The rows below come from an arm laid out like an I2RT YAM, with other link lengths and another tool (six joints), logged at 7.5 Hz.
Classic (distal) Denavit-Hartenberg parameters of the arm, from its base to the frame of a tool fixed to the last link. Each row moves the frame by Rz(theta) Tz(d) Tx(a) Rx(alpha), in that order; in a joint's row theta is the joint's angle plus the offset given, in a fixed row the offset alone. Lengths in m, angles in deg.
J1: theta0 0; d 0.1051; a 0.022; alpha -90
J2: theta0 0; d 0; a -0.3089; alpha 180
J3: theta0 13.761; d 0; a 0.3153; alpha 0
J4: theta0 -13.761; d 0.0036; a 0.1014; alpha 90
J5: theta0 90; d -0.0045; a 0; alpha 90
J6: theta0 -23.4; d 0.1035; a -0.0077; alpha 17
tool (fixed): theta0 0; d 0.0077; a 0; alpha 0
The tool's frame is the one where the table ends.
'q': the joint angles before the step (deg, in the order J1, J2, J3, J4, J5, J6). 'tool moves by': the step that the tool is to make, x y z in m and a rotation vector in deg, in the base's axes. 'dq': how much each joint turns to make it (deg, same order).
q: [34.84, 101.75, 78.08, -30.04, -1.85, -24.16]
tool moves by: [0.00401, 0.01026, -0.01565, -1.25, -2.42, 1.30]
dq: [1.05, 1.69, -1.28, 4.20, 1.78, -1.66]
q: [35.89, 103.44, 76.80, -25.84, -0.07, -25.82]
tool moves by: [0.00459, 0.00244, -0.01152, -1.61, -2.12, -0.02]
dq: [0.40, 1.10, -1.08, 2.97, 2.27, -1.23]
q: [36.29, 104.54, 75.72, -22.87, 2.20, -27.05]
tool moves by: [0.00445, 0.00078, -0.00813, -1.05, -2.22, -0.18]
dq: [0.19, 0.66, -1.22, 3.11, 1.91, -1.07]
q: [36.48, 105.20, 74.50, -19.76, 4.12, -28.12]
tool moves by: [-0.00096, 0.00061, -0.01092, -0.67, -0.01, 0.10]
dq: [0.22, 0.69, -1.04, 1.35, 0.49, -0.26]
